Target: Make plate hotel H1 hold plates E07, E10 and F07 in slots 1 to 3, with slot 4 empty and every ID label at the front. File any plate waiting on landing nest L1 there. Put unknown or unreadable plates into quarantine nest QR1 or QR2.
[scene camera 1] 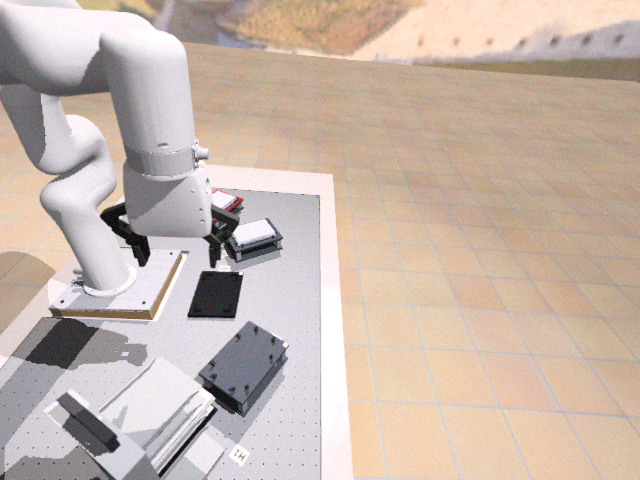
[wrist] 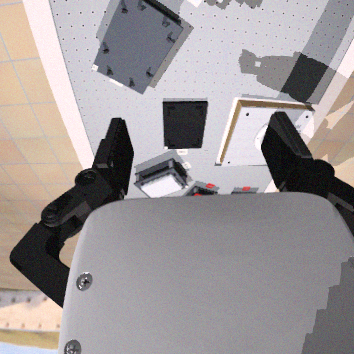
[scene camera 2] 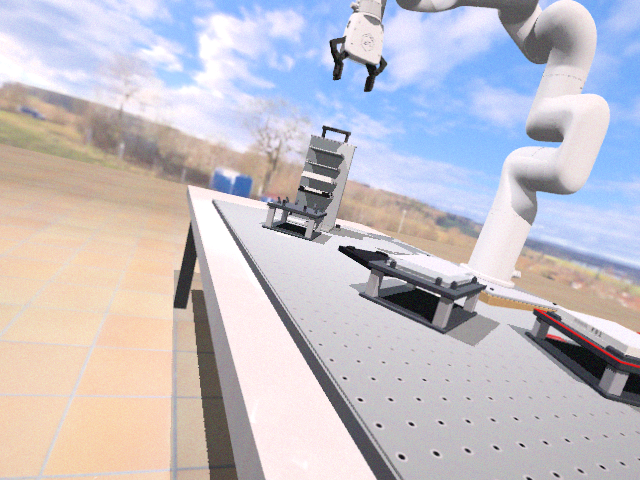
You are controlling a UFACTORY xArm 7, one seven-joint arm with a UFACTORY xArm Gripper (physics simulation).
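Places are measured from the arm's base along level axes (x back, y right, z up), in centimetres.
Pixels of known places: gripper, fingertip midpoint: [scene camera 1: 180, 261] [wrist: 197, 131] [scene camera 2: 352, 85]; arm's base at its link origin: [scene camera 1: 112, 281] [scene camera 2: 485, 277].
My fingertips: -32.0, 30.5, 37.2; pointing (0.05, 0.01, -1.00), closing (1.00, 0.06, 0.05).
Observation:
Ahead of a thing's pixels: the offset from my fingertips to its top centre, as dx, dy, dz. "spot": to the spot under its first point.
My gripper [scene camera 1: 178, 262] [scene camera 2: 353, 83] [wrist: 197, 131] is open and empty, high above the table. Plate hotel H1 [scene camera 1: 131, 459] [scene camera 2: 345, 180] stands at the lower left in scene camera 1, its label {spot: -8.0, +12.6, -39.1} [scene camera 1: 239, 454] beside it. In scene camera 2 a white plate {+3.0, +11.6, -23.8} [scene camera 2: 318, 178] shows in the hotel, with a dark item {+3.0, +11.6, -28.0} [scene camera 2: 315, 192] below it; IDs and exact slots cannot be told. A white plate {-4.3, -50.0, -32.7} [scene camera 1: 254, 231] [scene camera 2: 434, 269] [wrist: 162, 185] lies on a raised dark nest, whose name is unreadable. Another white plate {+10.6, -67.5, -33.7} [scene camera 1: 223, 197] [scene camera 2: 599, 331] lies on a red-edged nest {+10.6, -67.5, -34.5} [scene camera 2: 583, 338].
A raised nest with black posts {-7.4, -4.2, -31.5} [scene camera 1: 245, 361] [scene camera 2: 294, 208] [wrist: 140, 45] is empty beside the hotel. A flat black pad {spot: +3.3, -26.7, -37.9} [scene camera 1: 217, 294] [scene camera 2: 359, 253] [wrist: 185, 125] lies between it and the white-plate nest. The arm's base plate [scene camera 1: 149, 289] [wrist: 240, 140] stands beside the pad.

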